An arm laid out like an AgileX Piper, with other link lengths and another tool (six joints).
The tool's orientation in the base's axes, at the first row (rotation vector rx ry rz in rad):
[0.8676 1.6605 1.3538]
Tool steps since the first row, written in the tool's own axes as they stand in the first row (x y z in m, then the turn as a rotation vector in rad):
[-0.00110 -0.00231 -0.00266 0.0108 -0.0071 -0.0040]
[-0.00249 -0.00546 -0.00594 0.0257 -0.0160 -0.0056]
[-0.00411 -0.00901 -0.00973 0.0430 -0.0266 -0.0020]
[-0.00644 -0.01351 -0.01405 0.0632 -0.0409 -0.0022]
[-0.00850 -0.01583 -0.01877 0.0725 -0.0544 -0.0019]
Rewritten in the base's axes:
[-0.00195 -0.00255 -0.00182 -0.0085 0.0065 -0.0083]
[-0.00435 -0.00578 -0.00436 -0.0166 0.0173 -0.0193]
[-0.00711 -0.00950 -0.00720 -0.0212 0.0321 -0.0329]
[-0.01006 -0.01426 -0.01081 -0.0305 0.0472 -0.0502]
[-0.01344 -0.01854 -0.01228 -0.0346 0.0530 -0.0650]

